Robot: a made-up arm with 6 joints. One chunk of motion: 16 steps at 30 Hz.
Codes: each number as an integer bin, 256 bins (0 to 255) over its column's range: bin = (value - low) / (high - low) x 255, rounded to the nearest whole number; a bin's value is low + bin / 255 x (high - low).
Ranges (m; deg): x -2.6..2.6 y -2.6..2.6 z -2.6..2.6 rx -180..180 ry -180..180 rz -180..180
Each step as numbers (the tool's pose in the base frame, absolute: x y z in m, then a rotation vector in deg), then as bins.
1 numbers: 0.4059 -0.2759 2.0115 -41.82 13.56 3.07
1 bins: 147 114 226 98 137 130
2 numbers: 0.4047 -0.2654 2.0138 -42.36 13.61 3.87
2 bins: 147 114 226 97 137 130
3 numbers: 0.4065 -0.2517 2.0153 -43.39 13.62 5.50
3 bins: 147 115 226 97 137 131
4 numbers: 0.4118 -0.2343 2.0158 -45.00 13.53 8.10
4 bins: 148 116 226 96 137 133
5 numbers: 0.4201 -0.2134 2.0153 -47.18 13.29 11.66
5 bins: 148 117 226 94 137 136
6 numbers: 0.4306 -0.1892 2.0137 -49.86 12.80 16.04
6 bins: 149 118 226 92 137 139
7 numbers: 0.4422 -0.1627 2.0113 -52.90 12.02 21.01
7 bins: 149 120 226 90 136 142
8 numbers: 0.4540 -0.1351 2.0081 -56.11 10.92 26.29
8 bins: 150 121 226 88 135 146
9 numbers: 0.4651 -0.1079 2.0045 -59.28 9.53 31.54
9 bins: 150 122 226 86 134 150
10 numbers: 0.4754 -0.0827 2.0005 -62.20 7.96 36.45
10 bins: 151 123 226 83 133 153
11 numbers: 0.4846 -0.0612 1.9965 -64.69 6.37 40.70
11 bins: 151 124 225 82 132 156
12 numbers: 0.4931 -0.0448 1.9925 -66.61 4.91 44.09
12 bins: 152 125 225 80 131 159
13 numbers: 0.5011 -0.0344 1.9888 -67.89 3.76 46.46
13 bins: 152 126 225 79 130 160
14 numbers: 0.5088 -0.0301 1.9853 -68.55 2.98 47.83
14 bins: 152 126 225 79 130 161
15 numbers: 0.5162 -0.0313 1.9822 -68.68 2.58 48.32
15 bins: 153 126 225 79 129 162
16 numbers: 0.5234 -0.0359 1.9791 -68.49 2.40 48.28
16 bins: 153 126 225 79 129 162
